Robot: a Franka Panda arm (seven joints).
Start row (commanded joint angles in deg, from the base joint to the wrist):
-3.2 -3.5 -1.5 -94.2 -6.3 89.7 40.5
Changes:
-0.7 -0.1 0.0 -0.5 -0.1 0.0 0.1
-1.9 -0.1 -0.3 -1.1 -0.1 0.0 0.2
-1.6 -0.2 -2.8 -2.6 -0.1 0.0 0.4
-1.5 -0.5 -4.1 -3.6 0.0 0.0 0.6
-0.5 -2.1 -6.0 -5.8 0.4 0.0 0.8
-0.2 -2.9 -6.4 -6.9 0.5 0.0 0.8
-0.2 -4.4 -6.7 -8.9 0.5 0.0 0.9
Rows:
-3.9 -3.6 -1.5 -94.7 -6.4 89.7 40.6
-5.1 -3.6 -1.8 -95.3 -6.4 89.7 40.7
-4.8 -3.7 -4.3 -96.8 -6.4 89.7 40.9
-4.7 -4.0 -5.6 -97.8 -6.3 89.7 41.1
-3.7 -5.6 -7.5 -100.0 -5.9 89.7 41.3
-3.4 -6.4 -7.9 -101.1 -5.8 89.7 41.3
-3.4 -7.9 -8.2 -103.1 -5.8 89.7 41.4

